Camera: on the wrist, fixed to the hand. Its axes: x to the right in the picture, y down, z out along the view.
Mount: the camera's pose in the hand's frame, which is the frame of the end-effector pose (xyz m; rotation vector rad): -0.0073 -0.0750 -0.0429 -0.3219 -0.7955 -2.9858
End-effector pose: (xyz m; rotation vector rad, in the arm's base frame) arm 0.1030 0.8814 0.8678 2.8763 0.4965 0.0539
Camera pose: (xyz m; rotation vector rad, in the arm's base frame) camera 0.0685 0.9569 0.8929 -0.4336 2.6040 -0.9675
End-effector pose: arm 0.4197 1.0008 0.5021 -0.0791 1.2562 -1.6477
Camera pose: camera 0.3488 1.0306 0.5422 1.7504 0.1965 1.0525
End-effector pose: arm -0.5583 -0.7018 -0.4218 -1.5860 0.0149 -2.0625
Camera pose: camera -0.6258 -0.6475 -0.4175 0.5143 1.1923 0.2553
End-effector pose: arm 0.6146 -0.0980 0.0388 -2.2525 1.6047 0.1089
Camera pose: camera 0.6750 -0.0850 0.0996 -1.6838 -2.3899 0.2533
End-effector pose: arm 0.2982 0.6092 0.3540 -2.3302 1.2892 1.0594
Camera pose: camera 0.3772 0.6326 0.3811 -0.9241 -2.1380 0.3229
